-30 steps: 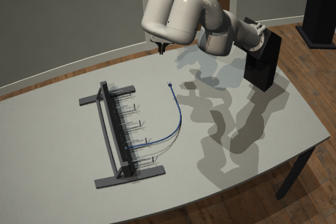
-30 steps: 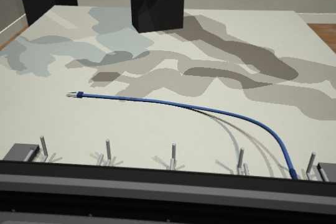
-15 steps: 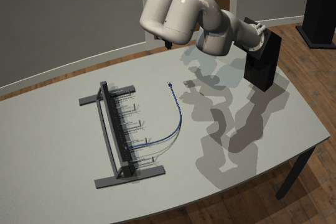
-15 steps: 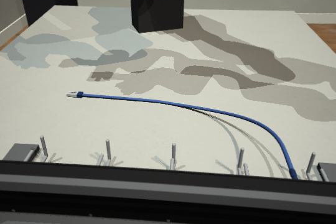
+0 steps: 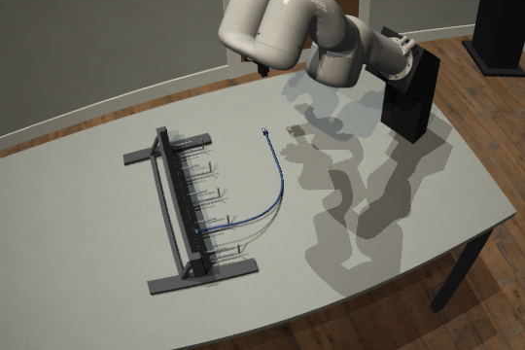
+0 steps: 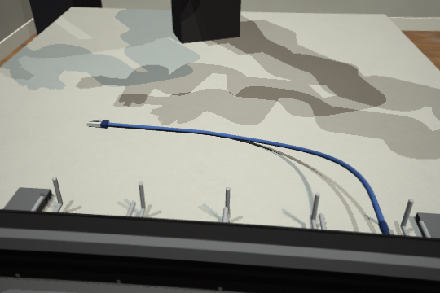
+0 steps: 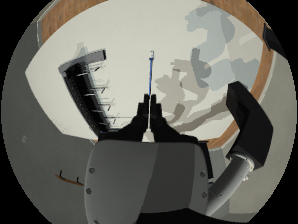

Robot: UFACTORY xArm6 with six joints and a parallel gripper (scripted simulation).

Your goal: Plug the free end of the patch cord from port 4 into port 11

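Right now the plug is 25 cm below my hand and 2 cm to the right of it.
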